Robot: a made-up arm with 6 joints. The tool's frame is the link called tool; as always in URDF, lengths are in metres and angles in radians. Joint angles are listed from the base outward. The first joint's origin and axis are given. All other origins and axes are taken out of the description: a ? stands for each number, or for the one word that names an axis. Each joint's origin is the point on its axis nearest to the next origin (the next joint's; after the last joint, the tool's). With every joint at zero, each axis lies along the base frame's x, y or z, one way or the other. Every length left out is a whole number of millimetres.
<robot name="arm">
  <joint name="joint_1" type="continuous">
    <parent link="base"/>
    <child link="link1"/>
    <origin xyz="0 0 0.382" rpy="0 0 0"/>
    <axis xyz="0 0 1"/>
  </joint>
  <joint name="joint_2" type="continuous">
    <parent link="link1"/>
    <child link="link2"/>
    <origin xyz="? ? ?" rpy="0 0 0"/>
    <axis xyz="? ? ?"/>
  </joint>
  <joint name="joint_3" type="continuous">
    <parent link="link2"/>
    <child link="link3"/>
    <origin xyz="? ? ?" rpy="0 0 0"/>
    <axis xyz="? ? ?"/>
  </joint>
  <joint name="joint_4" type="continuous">
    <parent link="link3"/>
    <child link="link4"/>
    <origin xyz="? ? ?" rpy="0 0 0"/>
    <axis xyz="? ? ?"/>
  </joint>
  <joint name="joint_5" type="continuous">
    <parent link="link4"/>
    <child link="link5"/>
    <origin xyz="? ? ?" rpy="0 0 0"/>
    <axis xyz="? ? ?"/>
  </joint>
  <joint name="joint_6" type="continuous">
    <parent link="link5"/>
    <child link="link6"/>
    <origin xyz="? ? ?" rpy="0 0 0"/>
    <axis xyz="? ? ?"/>
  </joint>
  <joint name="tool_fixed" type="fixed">
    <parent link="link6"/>
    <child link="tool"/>
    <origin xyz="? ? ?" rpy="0 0 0"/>
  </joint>
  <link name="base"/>
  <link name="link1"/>
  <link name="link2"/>
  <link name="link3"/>
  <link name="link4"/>
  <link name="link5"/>
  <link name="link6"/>
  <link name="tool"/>
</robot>
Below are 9 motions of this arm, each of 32 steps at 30 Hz.
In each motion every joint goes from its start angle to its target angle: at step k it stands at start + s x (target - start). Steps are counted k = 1, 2, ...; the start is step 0. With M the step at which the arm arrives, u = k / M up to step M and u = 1 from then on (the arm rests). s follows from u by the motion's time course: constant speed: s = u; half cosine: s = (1 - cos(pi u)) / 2; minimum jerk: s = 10 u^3 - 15 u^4 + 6 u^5.
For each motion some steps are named. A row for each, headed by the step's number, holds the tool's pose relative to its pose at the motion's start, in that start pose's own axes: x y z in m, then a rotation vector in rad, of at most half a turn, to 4 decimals.
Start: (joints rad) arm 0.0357 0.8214 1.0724 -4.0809 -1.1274 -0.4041
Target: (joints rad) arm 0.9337 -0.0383 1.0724 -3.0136 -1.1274 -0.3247
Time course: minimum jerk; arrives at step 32
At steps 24, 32:
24: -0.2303 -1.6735 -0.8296 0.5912 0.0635 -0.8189
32: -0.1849 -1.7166 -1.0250 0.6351 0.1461 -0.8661

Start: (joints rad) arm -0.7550 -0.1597 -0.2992 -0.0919 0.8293 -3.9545
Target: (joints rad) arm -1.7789 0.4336 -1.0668 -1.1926 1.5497 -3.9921
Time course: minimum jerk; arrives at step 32
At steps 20, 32:
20: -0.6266 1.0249 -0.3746 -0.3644 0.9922 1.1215
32: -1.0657 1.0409 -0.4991 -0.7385 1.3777 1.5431

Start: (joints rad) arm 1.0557 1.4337 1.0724 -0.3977 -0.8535 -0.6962
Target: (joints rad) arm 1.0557 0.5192 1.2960 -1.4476 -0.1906 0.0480
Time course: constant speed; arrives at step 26
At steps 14, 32:
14: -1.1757 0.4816 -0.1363 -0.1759 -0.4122 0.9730
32: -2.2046 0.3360 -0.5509 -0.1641 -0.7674 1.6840

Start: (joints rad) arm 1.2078 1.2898 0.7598 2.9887 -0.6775 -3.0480
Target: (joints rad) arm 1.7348 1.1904 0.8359 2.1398 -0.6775 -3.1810
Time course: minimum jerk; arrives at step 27
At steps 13, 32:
13: -0.0978 0.5106 0.1147 0.4238 -0.0024 0.0063
32: -0.3637 1.0501 0.2429 0.9174 0.1191 0.0137

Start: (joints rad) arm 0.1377 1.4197 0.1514 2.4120 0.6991 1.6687
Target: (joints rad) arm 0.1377 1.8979 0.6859 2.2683 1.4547 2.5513
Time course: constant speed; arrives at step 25
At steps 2, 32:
2: 0.0387 0.0129 0.0020 -0.0640 0.0174 -0.0553
32: 0.4506 0.0680 0.0964 -0.8090 0.5094 -0.5529

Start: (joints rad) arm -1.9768 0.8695 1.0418 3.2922 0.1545 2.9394
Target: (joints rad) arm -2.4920 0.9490 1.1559 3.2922 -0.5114 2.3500
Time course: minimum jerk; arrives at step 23
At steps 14, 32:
14: -0.1067 -0.7143 0.1229 0.3067 -0.5353 -0.1508
32: -0.2468 -0.9963 0.1680 0.3710 -0.7709 -0.1393

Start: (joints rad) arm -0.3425 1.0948 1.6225 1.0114 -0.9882 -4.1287
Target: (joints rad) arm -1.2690 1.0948 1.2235 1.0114 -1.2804 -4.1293
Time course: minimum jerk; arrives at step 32
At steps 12, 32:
12: 0.3240 0.4250 -0.0053 -0.0359 -0.0870 0.3389
32: 0.5297 1.8174 0.0087 0.0141 -0.3899 1.2208

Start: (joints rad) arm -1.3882 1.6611 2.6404 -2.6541 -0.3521 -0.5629
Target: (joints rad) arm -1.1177 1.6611 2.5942 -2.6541 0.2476 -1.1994
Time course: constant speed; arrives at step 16
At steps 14, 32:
14: 0.0160 -0.3690 0.1506 0.7521 -0.4300 0.2934
32: 0.0107 -0.4273 0.1639 0.8499 -0.4878 0.3495

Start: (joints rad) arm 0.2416 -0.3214 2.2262 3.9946 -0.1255 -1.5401
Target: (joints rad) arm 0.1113 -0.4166 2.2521 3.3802 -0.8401 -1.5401
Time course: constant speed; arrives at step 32
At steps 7, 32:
7: 0.0117 -0.0967 -0.0240 0.1161 0.0318 -0.1909
32: -0.0328 -0.3979 -0.1569 0.5155 0.2574 -0.8523

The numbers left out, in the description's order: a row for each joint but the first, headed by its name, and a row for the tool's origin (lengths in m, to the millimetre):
joint_2: xyz 0.126 0 0, axis 0 1 0
joint_3: xyz 0 0 1.297, axis 0 -1 0
joint_4: xyz 0.749 0 0.194, axis -1 0 0
joint_5: xyz 0 0 0, axis 0 -1 0
joint_6: xyz 0.263 0 0, axis -1 0 0
tool: xyz 0 0 0

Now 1 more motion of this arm.
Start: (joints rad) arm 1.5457 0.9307 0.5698 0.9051 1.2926 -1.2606
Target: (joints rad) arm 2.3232 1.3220 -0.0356 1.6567 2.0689 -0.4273
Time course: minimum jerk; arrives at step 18
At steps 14, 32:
14: -0.0406 0.9928 -1.4567 0.5200 0.3447 1.2395
32: -0.0963 1.0871 -1.5159 0.6139 0.3242 1.3135

